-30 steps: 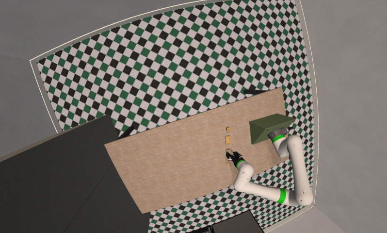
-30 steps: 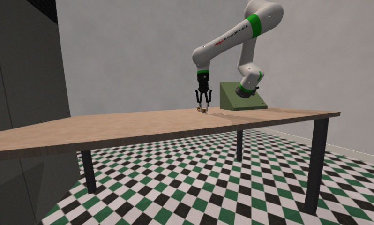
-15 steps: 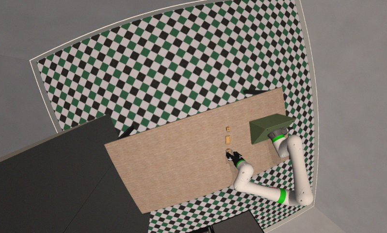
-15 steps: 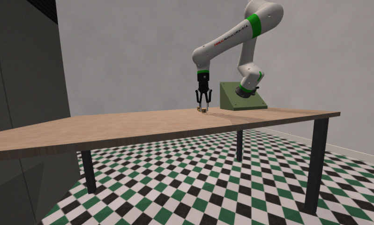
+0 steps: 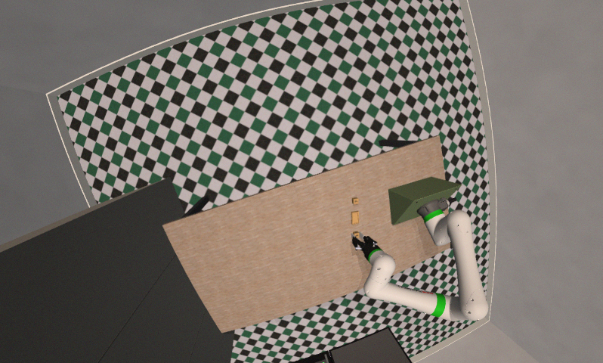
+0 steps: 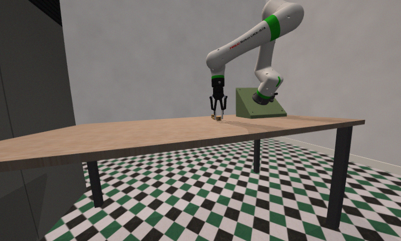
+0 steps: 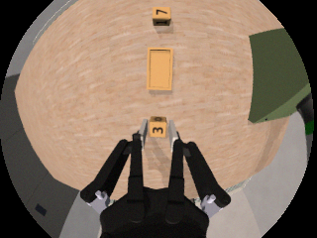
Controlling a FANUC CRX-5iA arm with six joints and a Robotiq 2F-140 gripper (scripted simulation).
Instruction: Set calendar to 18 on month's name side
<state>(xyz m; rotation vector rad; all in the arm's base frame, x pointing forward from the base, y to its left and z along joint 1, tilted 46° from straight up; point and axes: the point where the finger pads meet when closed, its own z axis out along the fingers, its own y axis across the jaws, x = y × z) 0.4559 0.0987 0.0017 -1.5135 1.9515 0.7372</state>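
My hand is 11 cm to the left of the tray, 3 cm above it and 2 cm past it.
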